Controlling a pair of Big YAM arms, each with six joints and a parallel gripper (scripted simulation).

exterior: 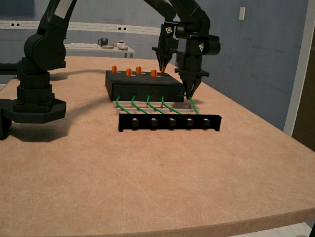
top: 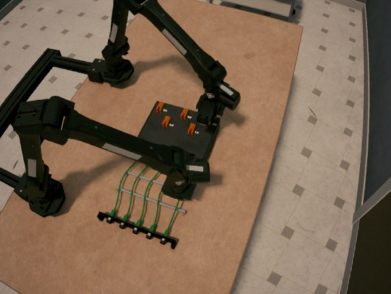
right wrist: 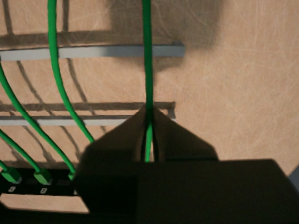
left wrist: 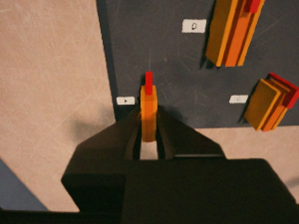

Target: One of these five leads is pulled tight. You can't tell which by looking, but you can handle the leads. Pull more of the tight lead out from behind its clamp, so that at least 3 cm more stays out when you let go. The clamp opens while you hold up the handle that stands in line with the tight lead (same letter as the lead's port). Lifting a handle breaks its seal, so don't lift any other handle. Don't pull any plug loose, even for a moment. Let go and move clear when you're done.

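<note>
The orange handle lies 2 cm to the right of my left hand and 1 cm below it.
</note>
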